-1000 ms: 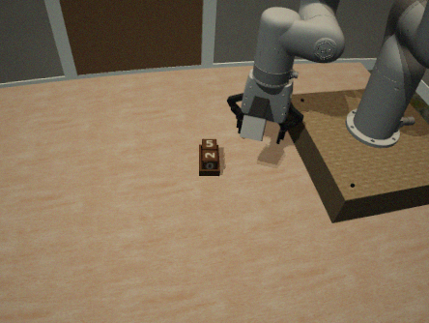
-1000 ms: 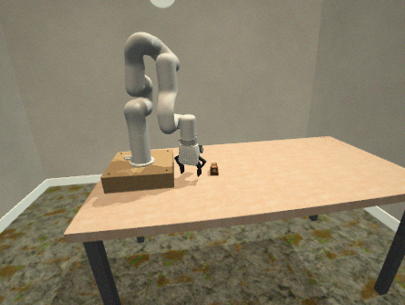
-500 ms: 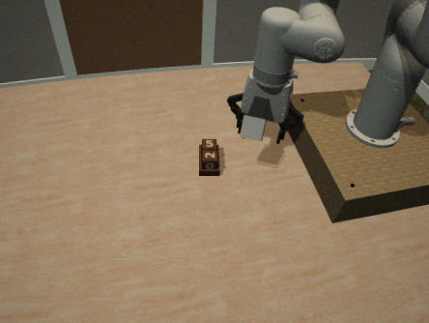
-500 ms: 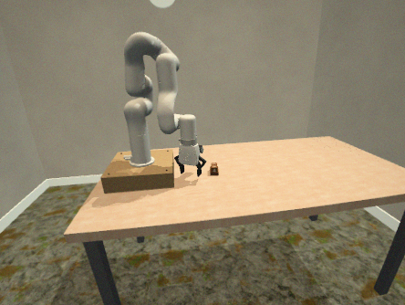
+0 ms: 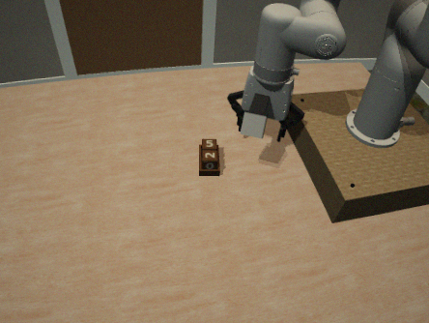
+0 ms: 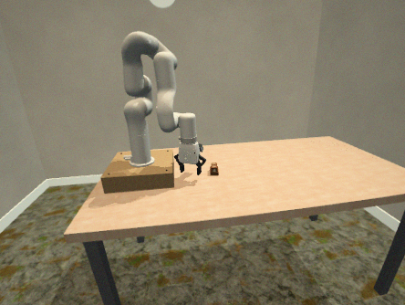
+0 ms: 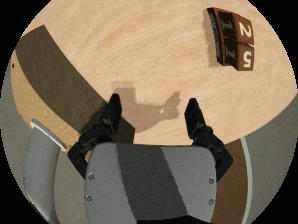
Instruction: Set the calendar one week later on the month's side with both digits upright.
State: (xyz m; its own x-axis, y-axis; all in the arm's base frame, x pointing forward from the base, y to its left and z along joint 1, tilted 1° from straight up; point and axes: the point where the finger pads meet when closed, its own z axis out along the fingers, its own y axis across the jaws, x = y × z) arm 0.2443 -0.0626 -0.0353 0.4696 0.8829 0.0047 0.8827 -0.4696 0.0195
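Now: hand 13 cm short of the cube, 7 cm to the right of it and 1 cm above it. From my hand the other things lie so: brown tray: 13 cm ahead, 5 cm to the left, 3 cm below.
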